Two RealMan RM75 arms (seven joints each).
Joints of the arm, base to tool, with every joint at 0 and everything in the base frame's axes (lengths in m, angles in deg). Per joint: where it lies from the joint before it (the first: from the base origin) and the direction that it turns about. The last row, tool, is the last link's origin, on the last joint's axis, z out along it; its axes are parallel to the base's.
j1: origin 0 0 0.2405 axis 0 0 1
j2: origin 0 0 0 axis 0 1 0
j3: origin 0 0 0.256 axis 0 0 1
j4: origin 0 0 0 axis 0 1 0
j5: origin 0 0 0.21 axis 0 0 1
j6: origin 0 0 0 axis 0 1 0
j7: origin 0 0 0.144 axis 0 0 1
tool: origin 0 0 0
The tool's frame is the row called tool.
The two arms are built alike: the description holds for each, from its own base.
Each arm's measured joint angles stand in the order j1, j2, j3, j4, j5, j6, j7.
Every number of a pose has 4 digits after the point. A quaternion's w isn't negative.
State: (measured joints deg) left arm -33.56 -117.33 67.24 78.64 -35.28 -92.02 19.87; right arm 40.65 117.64 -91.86 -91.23 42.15 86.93 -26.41
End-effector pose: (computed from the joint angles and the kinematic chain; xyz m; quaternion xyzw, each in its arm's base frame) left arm -0.1933 0.3635 0.0446 -0.8410 -0.4946 0.0756 0.2057; right arm 0.0629 0.3397 -0.0173 -0.9691 0.1731 -0.0914 0.1502
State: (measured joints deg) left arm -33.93 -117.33 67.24 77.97 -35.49 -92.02 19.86; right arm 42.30 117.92 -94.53 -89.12 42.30 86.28 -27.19
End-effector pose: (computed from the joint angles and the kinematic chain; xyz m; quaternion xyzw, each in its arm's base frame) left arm -0.1926 0.3641 0.0428 -0.8414 -0.4958 0.0757 0.2014; right arm 0.0587 0.3365 -0.0311 -0.9734 0.1520 -0.1073 0.1335
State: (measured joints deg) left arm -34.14 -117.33 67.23 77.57 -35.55 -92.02 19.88; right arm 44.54 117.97 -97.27 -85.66 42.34 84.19 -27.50
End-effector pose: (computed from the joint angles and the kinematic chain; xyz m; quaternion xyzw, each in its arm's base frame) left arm -0.1925 0.3645 0.0418 -0.8414 -0.4965 0.0762 0.1992; right arm 0.0555 0.3380 -0.0457 -0.9753 0.1362 -0.1212 0.1246
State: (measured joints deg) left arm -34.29 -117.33 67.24 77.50 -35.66 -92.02 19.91; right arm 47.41 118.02 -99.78 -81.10 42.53 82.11 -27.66
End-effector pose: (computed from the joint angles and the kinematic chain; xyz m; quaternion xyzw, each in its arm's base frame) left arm -0.1915 0.3649 0.0415 -0.8423 -0.4955 0.0756 0.1983; right arm 0.0538 0.3412 -0.0607 -0.9756 0.1249 -0.1388 0.1157
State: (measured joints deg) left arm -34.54 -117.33 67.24 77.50 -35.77 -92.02 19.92; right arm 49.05 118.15 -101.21 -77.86 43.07 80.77 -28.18
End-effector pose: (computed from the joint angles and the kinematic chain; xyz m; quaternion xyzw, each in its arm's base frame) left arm -0.1896 0.3657 0.0414 -0.8436 -0.4935 0.0745 0.1978; right arm 0.0547 0.3426 -0.0706 -0.9756 0.1196 -0.1494 0.1072
